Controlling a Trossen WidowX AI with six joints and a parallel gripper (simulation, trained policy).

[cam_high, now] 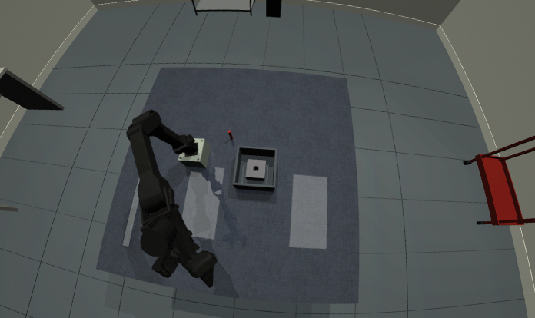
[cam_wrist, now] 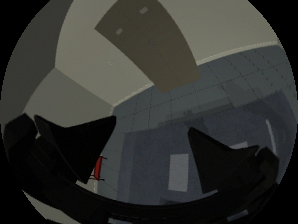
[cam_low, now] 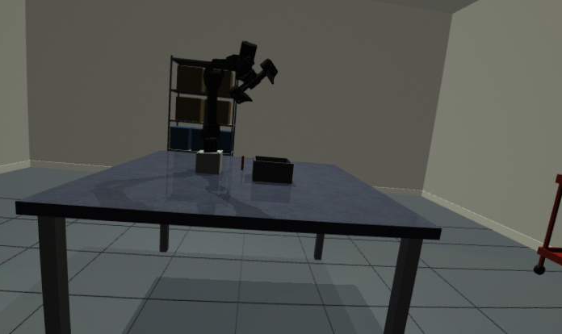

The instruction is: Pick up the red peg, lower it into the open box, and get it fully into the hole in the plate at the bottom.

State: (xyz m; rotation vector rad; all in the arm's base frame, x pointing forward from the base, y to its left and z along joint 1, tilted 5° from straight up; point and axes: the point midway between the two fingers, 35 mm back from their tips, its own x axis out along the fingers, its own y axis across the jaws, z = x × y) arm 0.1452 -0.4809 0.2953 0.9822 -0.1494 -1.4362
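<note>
My gripper tip is now 60 cm to the right of the red peg, 35 cm above it and 6 cm short of it. Round my gripper tip: dark box: 40 cm to the left, 36 cm below, 17 cm ahead; then plate: 40 cm to the left, 34 cm below, 17 cm ahead.
</note>
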